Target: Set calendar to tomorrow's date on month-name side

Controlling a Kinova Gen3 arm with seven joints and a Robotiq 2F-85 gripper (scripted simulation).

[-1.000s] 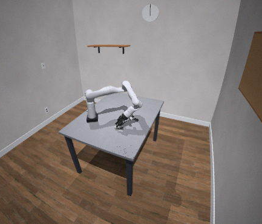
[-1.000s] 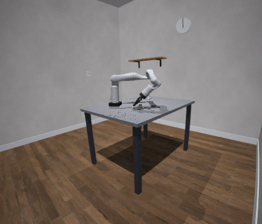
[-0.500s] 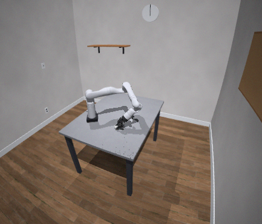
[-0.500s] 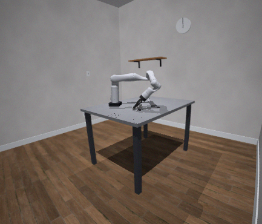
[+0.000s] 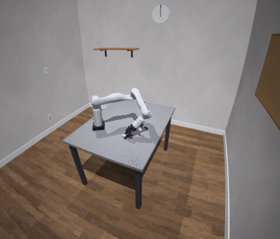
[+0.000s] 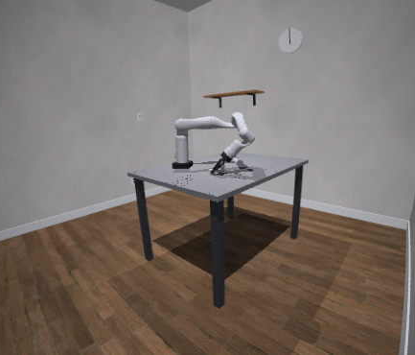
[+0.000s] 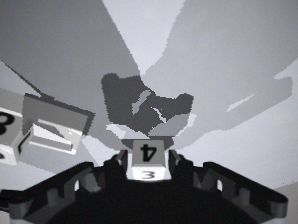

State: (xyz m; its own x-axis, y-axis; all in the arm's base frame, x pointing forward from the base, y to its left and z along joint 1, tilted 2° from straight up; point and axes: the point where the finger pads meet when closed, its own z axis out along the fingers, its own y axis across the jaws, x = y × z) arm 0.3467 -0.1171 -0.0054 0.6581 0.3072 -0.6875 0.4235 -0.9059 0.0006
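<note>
My gripper is now 10 mm past the white digit cube and 10 mm above it. The rest, counted from my hand: calendar tray (110 mm to the left, 20 mm below).
</note>
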